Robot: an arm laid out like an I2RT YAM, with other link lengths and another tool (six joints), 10 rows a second.
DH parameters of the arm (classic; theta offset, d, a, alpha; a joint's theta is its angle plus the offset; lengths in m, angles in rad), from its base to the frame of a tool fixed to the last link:
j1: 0 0.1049 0.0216 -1.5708
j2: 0 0 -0.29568 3.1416
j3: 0.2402 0 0.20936 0
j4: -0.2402 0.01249 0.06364 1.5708
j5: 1.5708 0.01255 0 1.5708
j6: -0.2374 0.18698 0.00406 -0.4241
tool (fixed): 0 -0.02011 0 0
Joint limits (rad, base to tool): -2.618..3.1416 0..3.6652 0..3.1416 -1.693..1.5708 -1.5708..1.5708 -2.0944..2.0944
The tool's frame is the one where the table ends.
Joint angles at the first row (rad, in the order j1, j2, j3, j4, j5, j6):
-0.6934, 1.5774, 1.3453, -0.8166, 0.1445, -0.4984
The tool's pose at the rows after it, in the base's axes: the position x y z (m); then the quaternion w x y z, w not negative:
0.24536 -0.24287 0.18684 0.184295 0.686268 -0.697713 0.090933
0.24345 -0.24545 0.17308 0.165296 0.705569 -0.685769 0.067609
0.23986 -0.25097 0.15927 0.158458 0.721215 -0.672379 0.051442
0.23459 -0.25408 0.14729 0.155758 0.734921 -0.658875 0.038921
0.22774 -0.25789 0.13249 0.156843 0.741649 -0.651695 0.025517
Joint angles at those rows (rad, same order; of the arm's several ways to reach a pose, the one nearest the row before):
-0.7099, 1.6083, 1.3422, -0.8308, 0.0884, -0.5619
-0.7551, 1.6486, 1.3452, -0.8429, 0.0177, -0.6205
-0.7949, 1.6864, 1.3381, -0.8371, -0.0224, -0.6857
-0.8257, 1.7115, 1.3220, -0.8290, -0.0475, -0.7457
-0.8528, 1.7369, 1.2917, -0.8046, -0.0558, -0.7877

